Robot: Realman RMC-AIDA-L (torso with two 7-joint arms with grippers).
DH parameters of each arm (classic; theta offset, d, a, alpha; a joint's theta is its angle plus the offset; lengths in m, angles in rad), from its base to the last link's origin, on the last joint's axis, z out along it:
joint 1: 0 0.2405 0 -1.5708
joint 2: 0 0 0 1.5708
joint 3: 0 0.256 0 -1.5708
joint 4: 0 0 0 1.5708
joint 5: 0 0.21 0 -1.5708
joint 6: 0 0 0 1.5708
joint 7: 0 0.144 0 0
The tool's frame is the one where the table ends.
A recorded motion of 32 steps. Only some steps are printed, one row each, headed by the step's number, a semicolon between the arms.
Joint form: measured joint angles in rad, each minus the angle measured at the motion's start. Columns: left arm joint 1, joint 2, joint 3, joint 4, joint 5, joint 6, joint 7; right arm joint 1, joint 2, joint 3, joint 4, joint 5, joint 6, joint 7.
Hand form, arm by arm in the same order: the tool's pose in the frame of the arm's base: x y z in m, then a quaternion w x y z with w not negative. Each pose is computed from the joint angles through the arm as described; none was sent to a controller.
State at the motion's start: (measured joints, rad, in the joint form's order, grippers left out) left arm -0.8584 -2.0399 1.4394 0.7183 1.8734 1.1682 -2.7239; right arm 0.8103 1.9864 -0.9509 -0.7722 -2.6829 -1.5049 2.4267
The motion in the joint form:
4: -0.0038 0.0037 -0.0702 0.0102 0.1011 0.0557 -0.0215; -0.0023 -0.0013 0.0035 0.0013 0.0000 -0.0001 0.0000
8: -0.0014 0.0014 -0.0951 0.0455 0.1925 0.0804 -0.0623; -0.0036 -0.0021 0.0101 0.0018 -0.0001 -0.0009 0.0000
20: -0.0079 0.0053 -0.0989 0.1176 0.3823 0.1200 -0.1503; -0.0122 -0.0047 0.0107 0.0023 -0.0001 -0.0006 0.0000
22: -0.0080 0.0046 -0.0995 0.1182 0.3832 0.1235 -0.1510; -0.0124 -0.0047 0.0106 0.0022 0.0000 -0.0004 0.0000
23: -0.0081 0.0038 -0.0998 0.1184 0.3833 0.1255 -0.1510; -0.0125 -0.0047 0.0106 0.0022 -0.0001 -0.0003 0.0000
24: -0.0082 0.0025 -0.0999 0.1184 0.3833 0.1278 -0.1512; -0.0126 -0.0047 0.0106 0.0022 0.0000 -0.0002 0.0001
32: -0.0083 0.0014 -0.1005 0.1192 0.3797 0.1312 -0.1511; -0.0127 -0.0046 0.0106 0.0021 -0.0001 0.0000 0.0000
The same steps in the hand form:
4: -0.1363 0.3972 -0.0623 0.03854 -0.83250 -0.54961 -0.05823; 0.2514 0.3878 0.0230 0.13390 -0.85476 0.47726 -0.15389
8: -0.1405 0.3985 -0.0569 0.05748 -0.83256 -0.54984 -0.03492; 0.2521 0.3877 0.0238 0.13418 -0.85370 0.47978 -0.15164
20: -0.1484 0.4032 -0.0454 0.11107 -0.83426 -0.53937 0.02748; 0.2559 0.3859 0.0249 0.13476 -0.85126 0.48374 -0.15231
22: -0.1483 0.4027 -0.0456 0.10984 -0.83420 -0.53967 0.02848; 0.2560 0.3859 0.0249 0.13485 -0.85124 0.48375 -0.15227
23: -0.1481 0.4023 -0.0459 0.10879 -0.83427 -0.53975 0.02895; 0.2560 0.3859 0.0250 0.13491 -0.85121 0.48378 -0.15230
24: -0.1479 0.4017 -0.0465 0.10730 -0.83429 -0.53997 0.02957; 0.2561 0.3859 0.0250 0.13494 -0.85117 0.48386 -0.15224
32: -0.1471 0.4010 -0.0469 0.10452 -0.83441 -0.54037 0.02884; 0.2561 0.3859 0.0249 0.13502 -0.85119 0.48381 -0.15224

